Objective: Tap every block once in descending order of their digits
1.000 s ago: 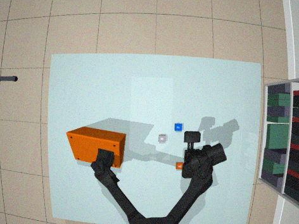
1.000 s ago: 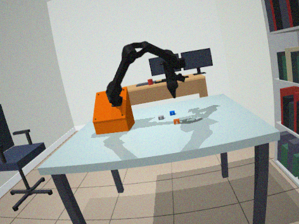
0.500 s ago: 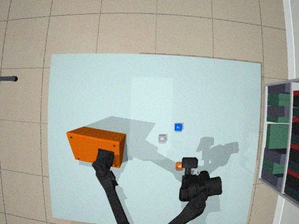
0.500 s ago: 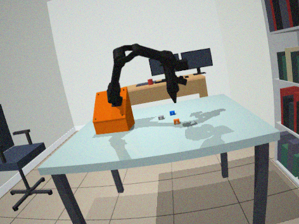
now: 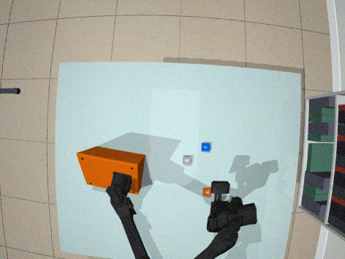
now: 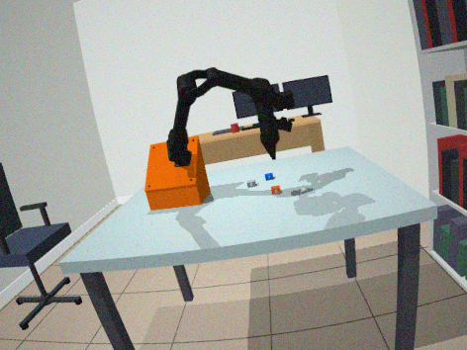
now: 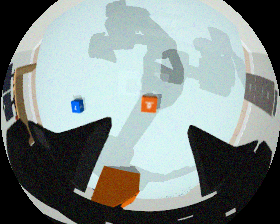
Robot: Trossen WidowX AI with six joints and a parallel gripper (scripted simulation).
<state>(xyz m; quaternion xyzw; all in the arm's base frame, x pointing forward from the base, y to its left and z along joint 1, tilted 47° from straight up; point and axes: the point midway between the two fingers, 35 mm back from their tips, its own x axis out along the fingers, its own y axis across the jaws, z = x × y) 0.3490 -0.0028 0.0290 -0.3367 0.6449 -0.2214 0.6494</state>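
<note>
My gripper tip is now 6 cm past the blue block, 18 cm to the right of it and 12 cm above it. Also, from my gripper tip: grey block: 13 cm behind, 11 cm to the left, 12 cm below; then orange block: 1 cm behind, 12 cm below.
</note>
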